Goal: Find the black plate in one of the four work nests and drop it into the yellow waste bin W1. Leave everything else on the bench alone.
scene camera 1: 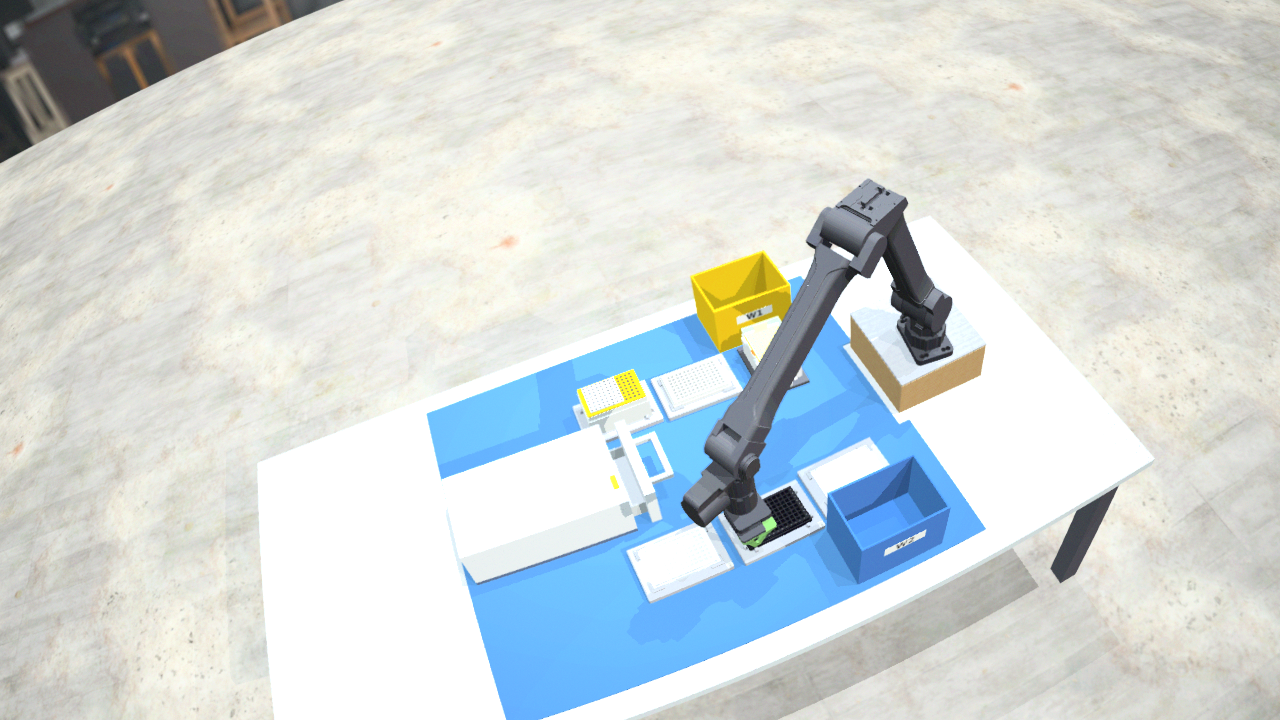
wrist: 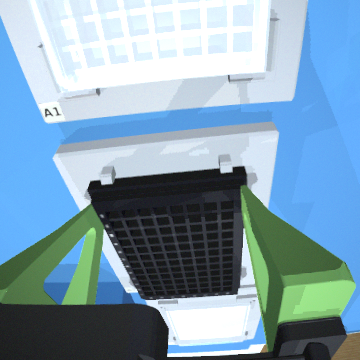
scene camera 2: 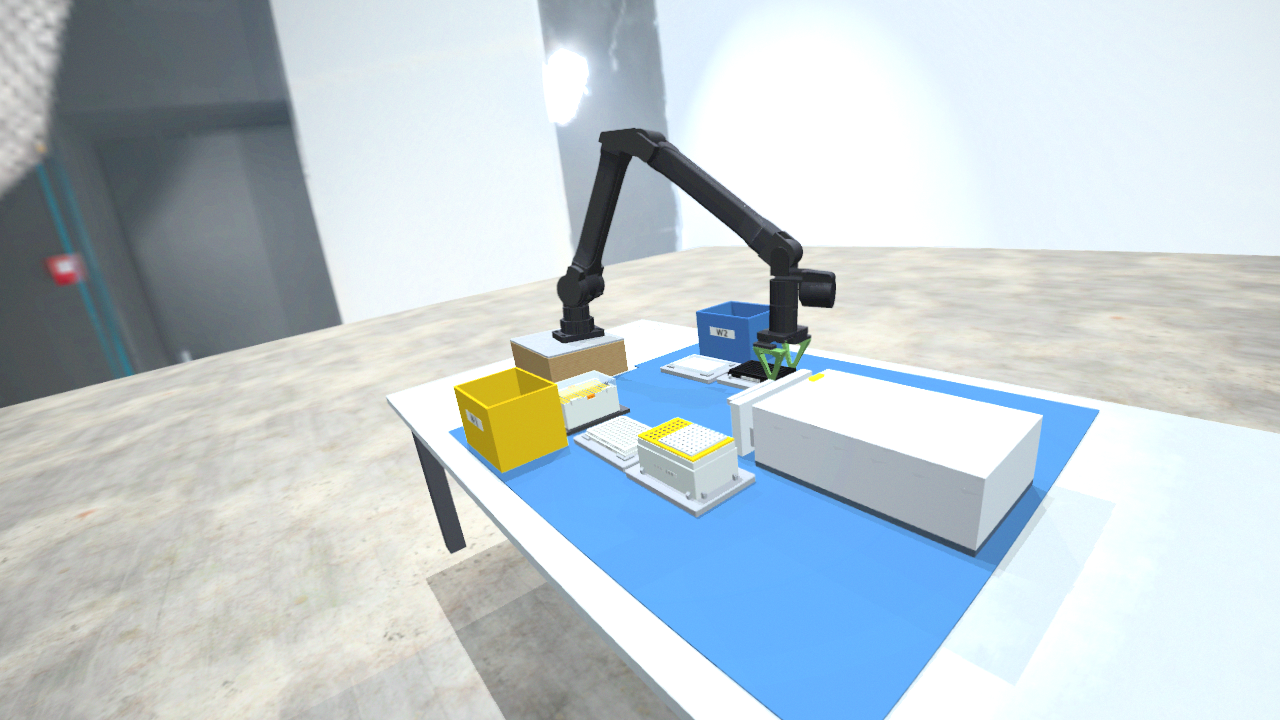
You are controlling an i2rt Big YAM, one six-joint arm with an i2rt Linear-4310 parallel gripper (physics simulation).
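Places are measured from the arm's base along level axes (x ahead, y left, z up), in centimetres.
Where they show: gripper, fingertip midpoint: (scene camera 1: 746,528) (wrist: 167,201) (scene camera 2: 781,375); arm's base at its link origin: (scene camera 1: 924,339) (scene camera 2: 578,336).
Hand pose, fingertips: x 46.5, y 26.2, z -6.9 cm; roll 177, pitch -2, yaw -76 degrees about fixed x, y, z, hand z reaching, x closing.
Note:
Each offset is from my fingertips to the top centre of the thing.
The black plate {dx -5.0, dy -1.0, dz +0.6 cm} (scene camera 1: 792,508) (scene camera 2: 748,368) (wrist: 175,240) is a flat, gridded plate. It sits level in the middle nest {dx -5.0, dy -1.1, dz -0.3 cm} (scene camera 1: 782,547) (wrist: 165,156) of the row by the blue bin, behind two small clips in the wrist view. My gripper (scene camera 1: 760,531) (scene camera 2: 780,368) (wrist: 167,201) points down with its green fingers against the plate's two long sides, shut on it. The arm hides part of the plate in scene camera 1. The yellow waste bin W1 {dx -14.8, dy -54.4, dz +9.5 cm} (scene camera 1: 716,327) (scene camera 2: 514,429) stands upright across the blue mat.
The blue bin W2 {dx -23.9, dy +9.1, dz +9.5 cm} (scene camera 1: 854,537) (scene camera 2: 707,335) is beside the nest. White plates {dx +12.9, dy +1.6, dz +0.2 cm} (scene camera 1: 680,559) {dx -21.9, dy -5.6, dz -0.5 cm} (scene camera 1: 844,474) flank it. A large white box {dx +36.2, dy -15.0, dz +8.1 cm} (scene camera 1: 537,501) (scene camera 2: 895,429), a yellow-and-white rack {dx +17.6, dy -36.7, dz +5.2 cm} (scene camera 1: 612,392) (scene camera 2: 687,438), another white plate {dx +0.3, dy -38.5, dz +0.2 cm} (scene camera 1: 696,385) and a clear-lidded tip box {dx -16.5, dy -38.9, dz +5.3 cm} (scene camera 2: 590,400) stand on the mat.

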